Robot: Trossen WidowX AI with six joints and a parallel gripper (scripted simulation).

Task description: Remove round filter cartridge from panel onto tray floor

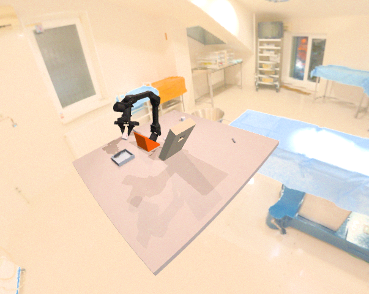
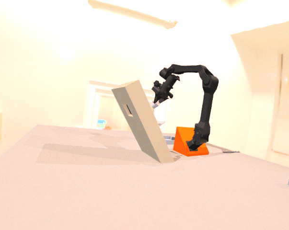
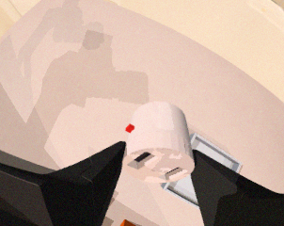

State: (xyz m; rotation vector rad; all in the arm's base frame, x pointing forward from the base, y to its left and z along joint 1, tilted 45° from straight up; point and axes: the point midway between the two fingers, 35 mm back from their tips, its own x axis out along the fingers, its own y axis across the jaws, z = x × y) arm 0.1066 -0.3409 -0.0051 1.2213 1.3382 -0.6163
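Now: gripper tip 25 cm above the blue-grey tray, 16 cm past it and 3 cm to the left of it. Round my gripper tip: service panel (26 cm to the left, 21 cm ahead, 11 cm below); then white filter cartridge (right at my gripper tip); then dark item (70 cm to the left, 42 cm ahead, 25 cm below).
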